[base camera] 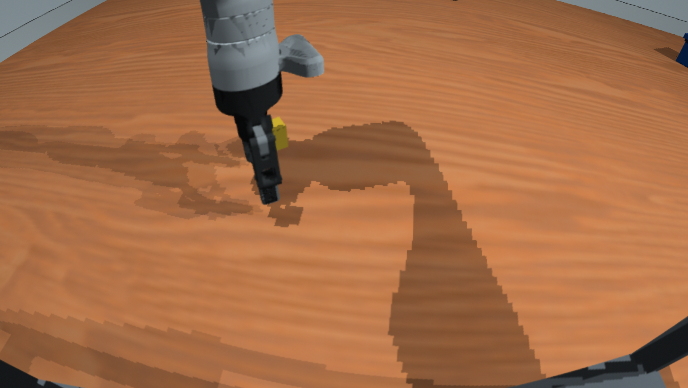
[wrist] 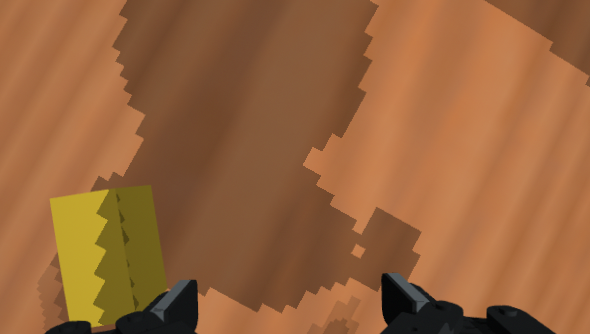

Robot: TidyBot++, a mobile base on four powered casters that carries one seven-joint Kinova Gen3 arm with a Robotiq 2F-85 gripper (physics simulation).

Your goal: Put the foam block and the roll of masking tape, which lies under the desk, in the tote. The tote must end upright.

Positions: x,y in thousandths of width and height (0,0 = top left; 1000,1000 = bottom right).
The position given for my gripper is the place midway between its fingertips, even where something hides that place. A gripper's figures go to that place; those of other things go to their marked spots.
Scene:
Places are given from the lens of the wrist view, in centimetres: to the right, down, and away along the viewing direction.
my gripper (wrist: 492,891): 0, 6, 15
yellow foam block (wrist: 184,732): -8, 3, 13

